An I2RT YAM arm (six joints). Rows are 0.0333 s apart.
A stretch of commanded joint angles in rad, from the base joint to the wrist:
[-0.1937 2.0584 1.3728 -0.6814 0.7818 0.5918]
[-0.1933 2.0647 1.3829 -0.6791 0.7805 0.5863]
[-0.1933 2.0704 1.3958 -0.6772 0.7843 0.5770]
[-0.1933 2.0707 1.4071 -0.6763 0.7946 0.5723]
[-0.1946 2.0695 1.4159 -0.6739 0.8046 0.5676]
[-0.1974 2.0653 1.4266 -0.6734 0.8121 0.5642]
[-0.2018 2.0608 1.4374 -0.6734 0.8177 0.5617]
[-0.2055 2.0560 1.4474 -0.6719 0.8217 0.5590]
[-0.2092 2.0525 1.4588 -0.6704 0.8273 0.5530]
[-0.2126 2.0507 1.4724 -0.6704 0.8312 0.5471]
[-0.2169 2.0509 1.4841 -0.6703 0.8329 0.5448]
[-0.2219 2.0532 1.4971 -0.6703 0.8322 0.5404]
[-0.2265 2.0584 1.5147 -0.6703 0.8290 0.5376]
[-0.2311 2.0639 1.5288 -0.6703 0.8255 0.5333]
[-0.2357 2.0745 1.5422 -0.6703 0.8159 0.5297]
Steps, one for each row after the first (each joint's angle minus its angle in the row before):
[0.0004 0.0063 0.0101 0.0023 -0.0013 -0.0055]
[0.0000 0.0057 0.0129 0.0019 0.0038 -0.0093]
[0.0000 0.0003 0.0113 0.0009 0.0103 -0.0047]
[-0.0013 -0.0012 0.0088 0.0024 0.0100 -0.0047]
[-0.0028 -0.0042 0.0107 0.0005 0.0075 -0.0034]
[-0.0044 -0.0045 0.0108 0.0000 0.0056 -0.0025]
[-0.0037 -0.0048 0.0100 0.0015 0.0040 -0.0027]
[-0.0037 -0.0035 0.0114 0.0015 0.0056 -0.0060]
[-0.0034 -0.0018 0.0136 0.0000 0.0039 -0.0059]
[-0.0043 0.0002 0.0117 0.0001 0.0017 -0.0023]
[-0.0050 0.0023 0.0130 0.0000 -0.0007 -0.0044]
[-0.0046 0.0052 0.0176 0.0000 -0.0032 -0.0028]
[-0.0046 0.0055 0.0141 0.0000 -0.0035 -0.0043]
[-0.0046 0.0106 0.0134 0.0000 -0.0096 -0.0036]

